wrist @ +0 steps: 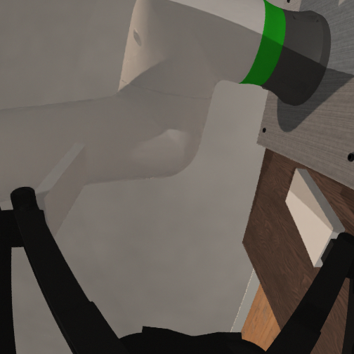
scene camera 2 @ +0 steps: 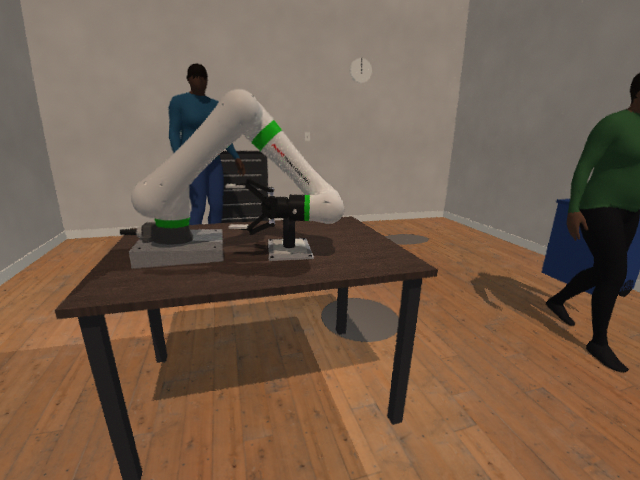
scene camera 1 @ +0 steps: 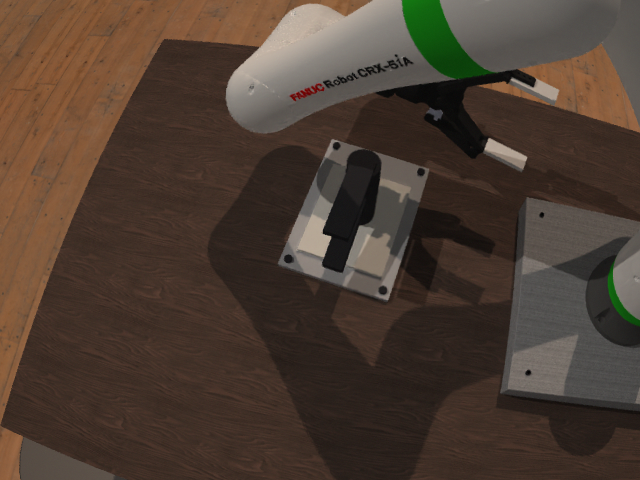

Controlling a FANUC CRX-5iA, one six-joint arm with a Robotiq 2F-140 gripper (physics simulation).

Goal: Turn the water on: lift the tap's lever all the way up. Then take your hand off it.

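Frame: origin at the arm's base, x back, y left, z down, level; metres.
Seen in the pictures: gripper, between the fingertips: (scene camera 2: 228, 206) (scene camera 1: 539, 133); arm's base, origin of its link: (scene camera 2: 173, 239) (scene camera 1: 624, 300).
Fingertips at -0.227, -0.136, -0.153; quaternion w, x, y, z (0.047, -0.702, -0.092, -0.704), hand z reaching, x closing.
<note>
Pixels of each thing's top centre, then the offset from my fingertips to it, as dx, dy, dz. "pt": a spot on its surface instead. Level surfaces: height alone.
- round column, a spot on its surface: (scene camera 1: 369, 206) pt -0.210, +0.109, +0.138
- pale plate, centre of its top: (scene camera 1: 358, 212) (scene camera 2: 289, 246) -0.227, +0.092, +0.193
- narrower spout, centre of its top: (scene camera 1: 346, 223) -0.231, +0.162, +0.106
- dark wooden table, height of its surface: dz +0.205
The tap is black, with a round column (scene camera 1: 369, 206) (scene camera 2: 289, 236) on a pale plate (scene camera 1: 309, 264) (scene camera 2: 279, 255). In scene camera 1, its wide lever (scene camera 1: 347, 204) overlaps the narrower spout (scene camera 1: 336, 258), both pointing toward the lower left; the lever's exact tilt cannot be told from above. In scene camera 2, the gripper and wrist hide the tap's top. My gripper (scene camera 1: 539, 129) (scene camera 2: 235, 205) (wrist: 190, 173) is wide open and empty. It is off to the tap's side, its fingers pointing away from the lever toward the arm's base side. The tap does not show in the wrist view.
The arm's grey base block (scene camera 1: 542, 330) (scene camera 2: 178, 256) stands on the dark wooden table (scene camera 1: 155, 310) (scene camera 2: 336, 273). The white forearm (scene camera 1: 330, 67) (scene camera 2: 294, 160) hangs beside the tap. Two people (scene camera 2: 193, 111) (scene camera 2: 610, 160) stand beyond the table's edges.
</note>
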